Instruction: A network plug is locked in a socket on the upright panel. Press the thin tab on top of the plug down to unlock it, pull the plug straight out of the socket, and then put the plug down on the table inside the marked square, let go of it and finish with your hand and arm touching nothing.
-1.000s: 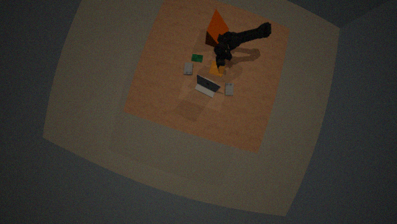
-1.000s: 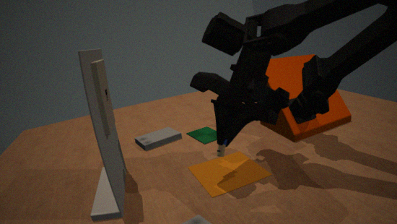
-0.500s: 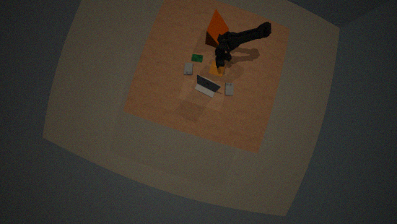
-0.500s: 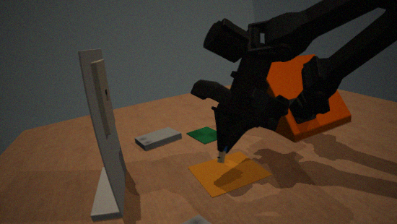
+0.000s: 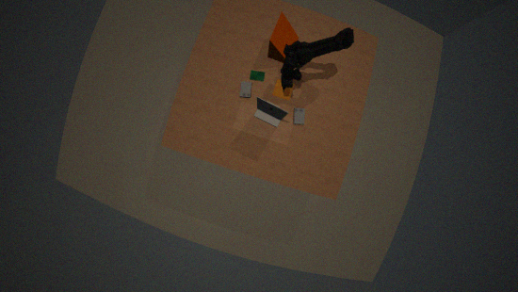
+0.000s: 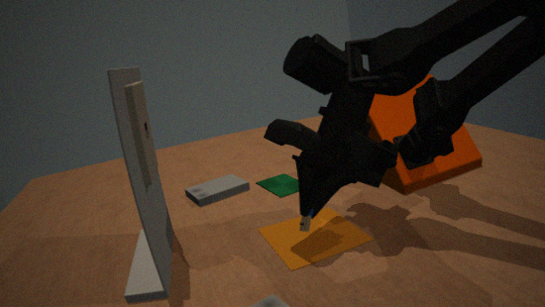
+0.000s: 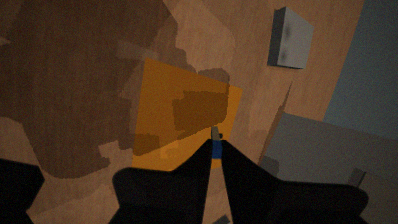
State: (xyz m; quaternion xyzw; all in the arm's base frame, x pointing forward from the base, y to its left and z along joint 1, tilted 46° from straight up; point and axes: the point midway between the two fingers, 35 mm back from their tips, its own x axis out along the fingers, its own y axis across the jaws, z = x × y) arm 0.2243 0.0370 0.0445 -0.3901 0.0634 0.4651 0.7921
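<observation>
The yellow marked square is 3 cm below my gripper tip and 1 cm behind it. Round my gripper tip: green patch: 20 cm to the right, 4 cm behind, 3 cm below; then grey upright panel: 20 cm ahead, 8 cm above, 3 cm to the right; then network plug: right at my gripper tip.
</observation>
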